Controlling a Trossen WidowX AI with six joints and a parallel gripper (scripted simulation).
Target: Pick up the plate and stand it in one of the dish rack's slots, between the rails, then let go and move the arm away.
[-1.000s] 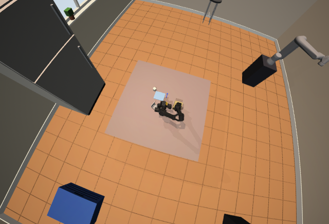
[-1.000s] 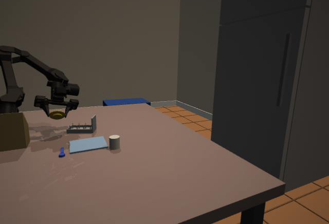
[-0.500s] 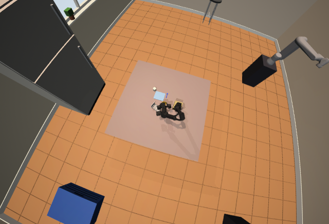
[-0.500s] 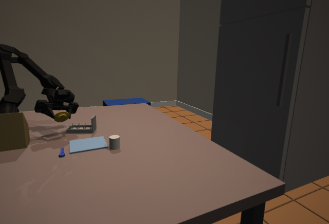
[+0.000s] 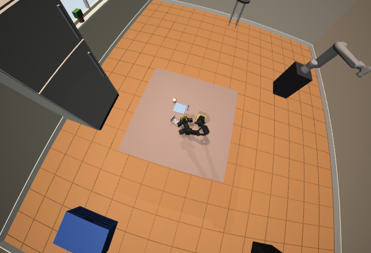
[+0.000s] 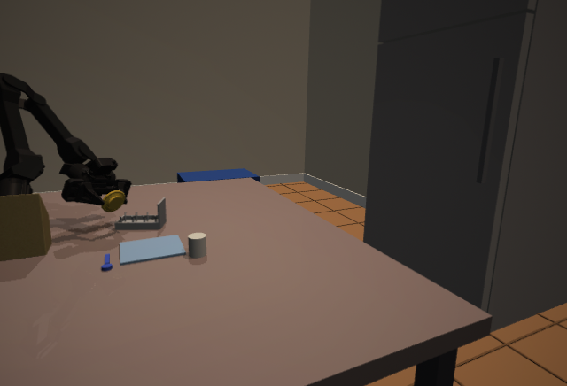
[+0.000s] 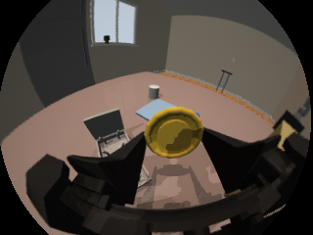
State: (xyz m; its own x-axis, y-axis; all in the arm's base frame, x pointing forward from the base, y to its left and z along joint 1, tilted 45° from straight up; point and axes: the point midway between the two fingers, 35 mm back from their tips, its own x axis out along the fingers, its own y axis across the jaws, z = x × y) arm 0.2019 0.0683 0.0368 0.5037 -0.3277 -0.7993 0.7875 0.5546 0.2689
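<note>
My gripper tip is 60 mm short of the grey dish rack, 60 mm to the right of it and 70 mm above it. From my gripper tip the other things lie so: light blue mat: 80 mm ahead, 140 mm to the right, 90 mm below; blue spoon: 20 mm behind, 190 mm to the right, 90 mm below; yellow plate: 10 mm to the left.
</note>
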